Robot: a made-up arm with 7 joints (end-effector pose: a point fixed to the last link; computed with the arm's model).
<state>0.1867 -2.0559 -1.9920 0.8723 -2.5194 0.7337 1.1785</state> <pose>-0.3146 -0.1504 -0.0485 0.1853 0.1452 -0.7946 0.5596</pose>
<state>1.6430 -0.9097 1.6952 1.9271 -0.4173 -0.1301 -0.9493</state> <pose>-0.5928 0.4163 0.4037 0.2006 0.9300 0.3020 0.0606</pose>
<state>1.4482 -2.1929 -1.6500 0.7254 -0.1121 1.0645 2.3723</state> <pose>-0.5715 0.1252 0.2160 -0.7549 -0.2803 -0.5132 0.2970</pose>
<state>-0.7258 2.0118 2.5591 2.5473 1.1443 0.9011 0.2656</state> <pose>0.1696 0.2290 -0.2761 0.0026 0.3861 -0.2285 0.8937</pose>
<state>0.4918 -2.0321 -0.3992 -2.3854 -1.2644 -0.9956 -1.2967</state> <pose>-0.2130 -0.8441 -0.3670 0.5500 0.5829 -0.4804 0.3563</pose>
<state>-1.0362 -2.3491 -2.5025 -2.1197 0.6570 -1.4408 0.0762</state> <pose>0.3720 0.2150 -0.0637 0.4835 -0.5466 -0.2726 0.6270</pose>
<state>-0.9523 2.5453 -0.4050 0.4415 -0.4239 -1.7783 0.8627</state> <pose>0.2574 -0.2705 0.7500 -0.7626 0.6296 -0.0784 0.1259</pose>
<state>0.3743 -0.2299 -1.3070 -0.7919 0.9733 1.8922 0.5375</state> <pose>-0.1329 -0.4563 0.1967 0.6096 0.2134 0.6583 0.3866</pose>
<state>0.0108 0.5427 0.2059 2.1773 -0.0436 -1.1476 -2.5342</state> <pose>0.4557 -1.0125 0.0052 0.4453 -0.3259 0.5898 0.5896</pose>
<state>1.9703 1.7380 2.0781 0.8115 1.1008 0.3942 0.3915</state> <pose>-0.7712 -0.3353 0.0041 -0.1970 0.5191 0.6091 0.5663</pose>
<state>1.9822 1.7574 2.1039 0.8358 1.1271 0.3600 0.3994</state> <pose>-0.7685 -0.3334 -0.0037 -0.2120 0.5045 0.5904 0.5933</pose>
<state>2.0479 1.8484 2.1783 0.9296 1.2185 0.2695 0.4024</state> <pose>-0.7586 -0.3157 -0.0158 -0.2572 0.4579 0.5307 0.6652</pose>
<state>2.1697 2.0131 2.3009 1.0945 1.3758 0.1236 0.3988</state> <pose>-0.7225 -0.2891 -0.0168 -0.3284 0.3710 0.4338 0.7526</pose>
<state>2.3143 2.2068 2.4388 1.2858 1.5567 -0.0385 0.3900</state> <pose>-0.6555 -0.2637 0.0103 -0.3939 0.2671 0.3399 0.8112</pose>
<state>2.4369 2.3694 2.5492 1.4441 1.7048 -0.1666 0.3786</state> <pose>-0.5851 -0.2403 0.0486 -0.4285 0.1875 0.2800 0.8384</pose>
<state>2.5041 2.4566 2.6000 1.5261 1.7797 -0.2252 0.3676</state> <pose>-0.5483 -0.2242 0.0715 -0.4381 0.1556 0.2547 0.8479</pose>
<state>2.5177 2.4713 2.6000 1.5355 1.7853 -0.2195 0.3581</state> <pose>-0.5494 -0.2190 0.0773 -0.4403 0.1613 0.2544 0.8458</pose>
